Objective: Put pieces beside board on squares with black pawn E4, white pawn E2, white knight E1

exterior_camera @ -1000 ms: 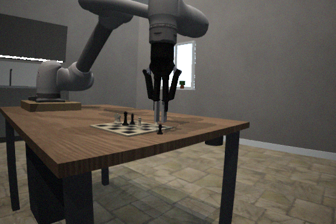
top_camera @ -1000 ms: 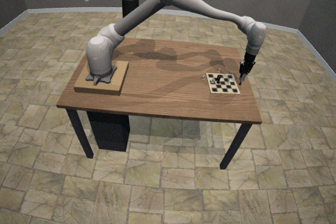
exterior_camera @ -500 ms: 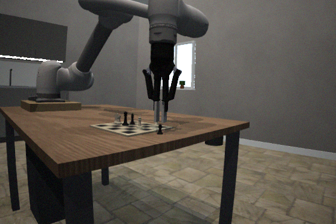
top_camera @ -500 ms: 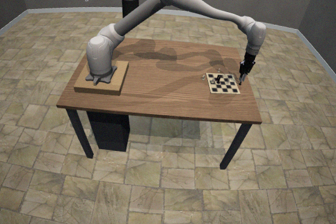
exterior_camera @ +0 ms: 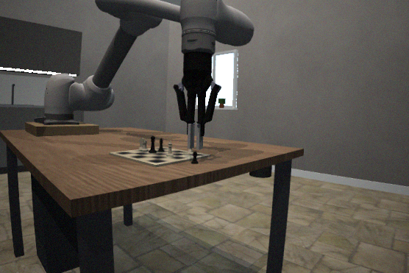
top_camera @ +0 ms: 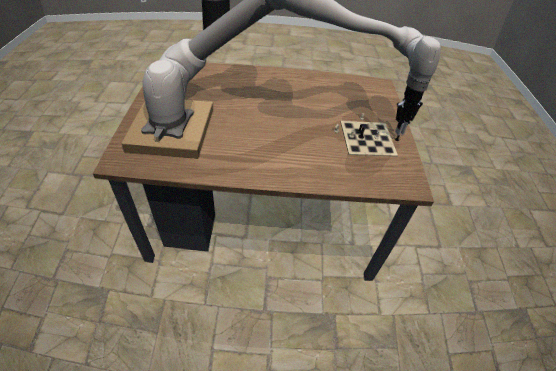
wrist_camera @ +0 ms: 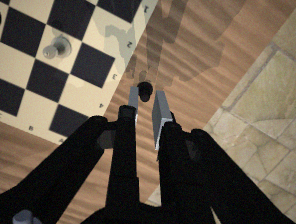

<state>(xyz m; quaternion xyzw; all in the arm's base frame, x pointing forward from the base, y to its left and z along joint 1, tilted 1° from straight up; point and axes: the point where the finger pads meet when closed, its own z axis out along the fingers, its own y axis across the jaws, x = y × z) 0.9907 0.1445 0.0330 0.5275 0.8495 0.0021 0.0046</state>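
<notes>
My hand is 6 cm above the black pawn. Round my hand: white pawn 16 cm behind, 12 cm to the left, 6 cm below; chessboard 14 cm behind, 7 cm below, 2 cm to the right; pale pawn 10 cm behind, 4 cm below, 1 cm to the right.
</notes>
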